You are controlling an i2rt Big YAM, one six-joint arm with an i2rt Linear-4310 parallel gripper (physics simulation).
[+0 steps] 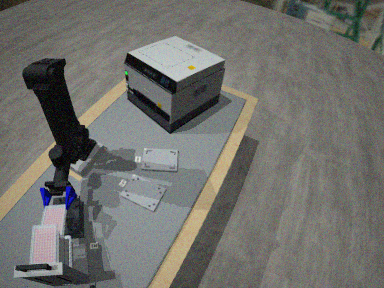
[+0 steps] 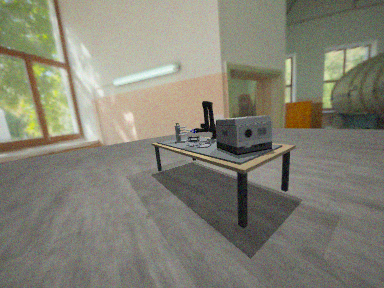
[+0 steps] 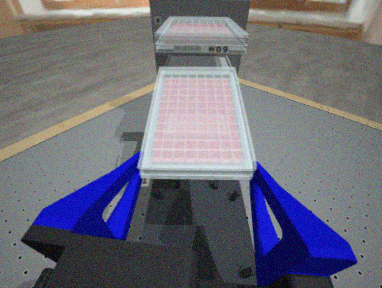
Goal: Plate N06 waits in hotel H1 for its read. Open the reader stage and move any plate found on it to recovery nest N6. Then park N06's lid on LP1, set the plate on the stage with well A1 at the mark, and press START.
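Frame: origin at the arm's base, x ahead, y left, z up, level; millimetres.
Seen in the pictures: gripper, fingertip midpoint: (image 1: 55, 209) (image 2: 191, 130) (image 3: 197, 161); arm's base at its link origin: (image 1: 83, 149) (image 2: 215, 138).
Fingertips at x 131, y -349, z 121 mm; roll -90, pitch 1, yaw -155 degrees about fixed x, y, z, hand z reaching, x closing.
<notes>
Offsets run from my fingertips to a thing's top centre. "pt": to the spot under its first point.
My gripper (image 1: 58, 204) (image 2: 193, 131) (image 3: 197, 161) is shut on a clear-lidded plate {dx +25, dy -41, dz +37 mm} (image 1: 54, 218) (image 3: 199, 120) with pink wells, one blue finger at each side of its near end. Its label cannot be read. A second lidded pink plate {dx +73, dy -129, dz +74 mm} (image 1: 45, 244) (image 3: 200, 30), marked W09, sits beyond it in front of the hotel's grey upright panel {pt dx +104, dy -185, dz +82 mm} (image 3: 200, 9). The white reader {dx +138, dy +883, dz +153 mm} (image 1: 197, 85) (image 2: 260, 131) stands at the far end of the table; no stage shows sticking out of its front. Two flat light-grey nests {pt dx +235, dy +447, dz -147 mm} (image 1: 160, 159) {pt dx +236, dy +253, dz -149 mm} (image 1: 144, 194) lie mid-table, their tags too blurred to read.
The H1 tag {dx +131, dy -35, dz -159 mm} (image 1: 95, 245) lies on the table right of the hotel. A dark nest {dx -14, dy +19, dz -83 mm} (image 1: 75, 222) stands beside and below the held plate. Another light piece (image 1: 87, 159) lies partly hidden under the arm. The wooden table edge (image 1: 200, 225) runs along the right side.
</notes>
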